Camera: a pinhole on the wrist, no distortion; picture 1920 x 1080 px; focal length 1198.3 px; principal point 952.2 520.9 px. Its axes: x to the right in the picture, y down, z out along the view. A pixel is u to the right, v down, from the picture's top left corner.
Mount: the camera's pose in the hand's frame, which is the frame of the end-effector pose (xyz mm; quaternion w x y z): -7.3 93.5 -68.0 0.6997 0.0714 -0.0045 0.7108
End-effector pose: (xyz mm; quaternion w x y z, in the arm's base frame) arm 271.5 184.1 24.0 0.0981 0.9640 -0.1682 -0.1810
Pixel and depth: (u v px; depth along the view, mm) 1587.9 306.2 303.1
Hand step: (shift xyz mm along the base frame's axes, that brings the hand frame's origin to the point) -92.6 -263.3 -191.3
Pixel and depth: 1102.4 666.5 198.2
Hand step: -89.9 -101.8 -93.7
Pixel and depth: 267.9 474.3 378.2
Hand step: -21.0 96.3 -312.5
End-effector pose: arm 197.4 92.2 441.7 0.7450 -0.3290 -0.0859 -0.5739
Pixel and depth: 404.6 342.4 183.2
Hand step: 30.0 28.3 100.9
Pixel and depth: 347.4 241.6 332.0
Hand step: -4.9 42.9 274.8
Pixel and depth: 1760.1 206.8 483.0
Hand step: 496.8 172.3 270.4
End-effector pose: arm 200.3 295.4 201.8 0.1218 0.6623 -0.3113 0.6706
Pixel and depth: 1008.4 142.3 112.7
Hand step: -20.9 -101.2 12.1
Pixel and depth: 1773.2 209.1 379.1
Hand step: 72.8 -463.0 16.3
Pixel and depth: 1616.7 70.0 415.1
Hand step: 107.6 -469.0 81.4
